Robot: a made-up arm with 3 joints. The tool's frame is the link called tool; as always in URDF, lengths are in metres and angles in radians. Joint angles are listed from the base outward. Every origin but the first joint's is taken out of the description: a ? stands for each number. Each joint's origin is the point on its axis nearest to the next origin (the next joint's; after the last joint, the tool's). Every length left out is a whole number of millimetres.
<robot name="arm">
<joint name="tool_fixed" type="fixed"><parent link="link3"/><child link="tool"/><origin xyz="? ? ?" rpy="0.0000 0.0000 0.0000"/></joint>
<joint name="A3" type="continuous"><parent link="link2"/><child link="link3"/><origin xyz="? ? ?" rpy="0.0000 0.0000 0.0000"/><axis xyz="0 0 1"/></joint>
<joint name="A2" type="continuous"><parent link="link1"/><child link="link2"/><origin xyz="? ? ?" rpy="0.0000 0.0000 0.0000"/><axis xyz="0 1 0"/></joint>
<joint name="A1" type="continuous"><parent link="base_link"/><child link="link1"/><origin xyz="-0.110 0.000 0.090" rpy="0.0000 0.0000 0.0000"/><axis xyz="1 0 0"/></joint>
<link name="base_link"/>
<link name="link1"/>
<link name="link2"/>
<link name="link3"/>
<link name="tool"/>
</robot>
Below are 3 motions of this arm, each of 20 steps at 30 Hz.
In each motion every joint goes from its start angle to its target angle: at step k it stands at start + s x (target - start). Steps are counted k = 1, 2, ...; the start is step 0. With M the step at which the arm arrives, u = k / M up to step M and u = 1 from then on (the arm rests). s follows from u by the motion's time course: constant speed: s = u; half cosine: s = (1 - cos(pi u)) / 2; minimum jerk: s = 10 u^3 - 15 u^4 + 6 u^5.
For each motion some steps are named. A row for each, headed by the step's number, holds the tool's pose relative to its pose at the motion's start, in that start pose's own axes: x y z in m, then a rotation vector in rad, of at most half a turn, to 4 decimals.
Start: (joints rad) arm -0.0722 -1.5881 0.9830
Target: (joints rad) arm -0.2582 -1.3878 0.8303
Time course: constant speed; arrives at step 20
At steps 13, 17, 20:
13: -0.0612 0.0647 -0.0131 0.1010 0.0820 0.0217
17: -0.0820 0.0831 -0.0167 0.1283 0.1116 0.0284
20: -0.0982 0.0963 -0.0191 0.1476 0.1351 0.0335

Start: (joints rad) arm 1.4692 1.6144 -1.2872
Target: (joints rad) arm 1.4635 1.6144 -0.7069
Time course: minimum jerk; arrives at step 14
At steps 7, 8, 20:
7: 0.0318 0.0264 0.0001 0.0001 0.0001 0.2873
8: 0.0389 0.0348 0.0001 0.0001 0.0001 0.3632
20: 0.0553 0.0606 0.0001 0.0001 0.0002 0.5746

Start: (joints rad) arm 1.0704 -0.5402 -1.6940
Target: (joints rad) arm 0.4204 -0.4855 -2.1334
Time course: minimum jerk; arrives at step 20
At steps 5, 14, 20:
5: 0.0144 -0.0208 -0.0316 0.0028 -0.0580 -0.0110
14: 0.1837 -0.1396 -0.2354 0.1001 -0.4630 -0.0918
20: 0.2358 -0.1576 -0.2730 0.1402 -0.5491 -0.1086

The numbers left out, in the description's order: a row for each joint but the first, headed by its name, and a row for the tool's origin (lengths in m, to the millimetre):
tool: 0.070 -0.120 0.000
A3: -0.020 0.000 -0.100
A2: 0.000 0.620 -0.080

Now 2 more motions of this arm.
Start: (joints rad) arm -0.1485 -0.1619 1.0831
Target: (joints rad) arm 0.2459 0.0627 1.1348
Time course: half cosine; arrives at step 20
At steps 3, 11, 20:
3: 0.0037 0.0009 0.0119 0.0207 -0.0131 -0.0005
11: 0.0289 0.0046 0.1305 0.2185 -0.1433 0.0076
20: 0.0344 0.0004 0.2303 0.3744 -0.2546 0.0312

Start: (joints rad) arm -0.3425 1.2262 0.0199
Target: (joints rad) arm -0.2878 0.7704 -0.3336
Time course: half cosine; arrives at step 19
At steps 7, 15, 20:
7: -0.0074 -0.0043 0.0090 0.0111 -0.1361 -0.0906
15: -0.0245 -0.0090 0.0210 0.0819 -0.4014 -0.2698
20: -0.0275 -0.0093 0.0222 0.1011 -0.4471 -0.3009

